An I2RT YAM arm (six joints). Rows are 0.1 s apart.
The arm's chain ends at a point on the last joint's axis. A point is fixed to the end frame.
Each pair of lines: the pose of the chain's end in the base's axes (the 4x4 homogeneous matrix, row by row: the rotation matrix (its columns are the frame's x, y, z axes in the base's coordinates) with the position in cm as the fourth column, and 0 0 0 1 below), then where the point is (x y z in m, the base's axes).
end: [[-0.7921, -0.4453, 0.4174, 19.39], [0.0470, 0.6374, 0.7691, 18.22], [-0.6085, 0.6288, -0.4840, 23.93], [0, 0, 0, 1]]
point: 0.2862 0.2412 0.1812
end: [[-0.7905, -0.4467, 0.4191, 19.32], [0.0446, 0.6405, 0.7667, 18.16], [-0.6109, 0.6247, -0.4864, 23.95], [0, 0, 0, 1]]
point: 0.2857 0.2403 0.1814
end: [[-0.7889, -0.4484, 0.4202, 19.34], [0.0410, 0.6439, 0.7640, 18.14], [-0.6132, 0.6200, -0.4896, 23.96], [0, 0, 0, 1]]
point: 0.2860 0.2398 0.1814
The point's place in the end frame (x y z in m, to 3 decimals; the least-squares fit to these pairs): -0.035 -0.040 0.112
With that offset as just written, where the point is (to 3 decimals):
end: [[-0.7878, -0.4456, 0.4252, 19.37], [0.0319, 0.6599, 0.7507, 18.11], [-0.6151, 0.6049, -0.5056, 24.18], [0, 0, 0, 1]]
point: 0.287 0.238 0.183
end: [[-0.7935, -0.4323, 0.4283, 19.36], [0.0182, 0.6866, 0.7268, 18.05], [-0.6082, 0.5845, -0.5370, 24.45], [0, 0, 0, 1]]
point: 0.287 0.234 0.182
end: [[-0.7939, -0.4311, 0.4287, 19.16], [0.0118, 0.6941, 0.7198, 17.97], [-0.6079, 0.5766, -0.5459, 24.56], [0, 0, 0, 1]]
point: 0.285 0.232 0.183
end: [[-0.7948, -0.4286, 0.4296, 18.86], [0.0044, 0.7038, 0.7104, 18.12], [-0.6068, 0.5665, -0.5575, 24.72], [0, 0, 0, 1]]
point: 0.282 0.232 0.183
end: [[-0.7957, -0.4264, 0.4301, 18.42], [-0.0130, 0.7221, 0.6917, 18.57], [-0.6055, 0.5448, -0.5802, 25.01], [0, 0, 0, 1]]
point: 0.277 0.235 0.185
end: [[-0.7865, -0.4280, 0.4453, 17.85], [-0.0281, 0.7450, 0.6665, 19.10], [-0.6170, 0.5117, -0.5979, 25.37], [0, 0, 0, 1]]
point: 0.273 0.237 0.188
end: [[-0.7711, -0.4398, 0.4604, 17.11], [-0.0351, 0.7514, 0.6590, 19.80], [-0.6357, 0.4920, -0.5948, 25.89], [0, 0, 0, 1]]
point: 0.267 0.243 0.195
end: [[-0.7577, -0.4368, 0.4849, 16.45], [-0.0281, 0.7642, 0.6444, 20.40], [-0.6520, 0.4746, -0.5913, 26.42], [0, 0, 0, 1]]
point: 0.263 0.247 0.202
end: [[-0.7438, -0.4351, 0.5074, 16.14], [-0.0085, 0.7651, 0.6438, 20.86], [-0.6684, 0.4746, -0.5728, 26.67], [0, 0, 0, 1]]
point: 0.262 0.250 0.207
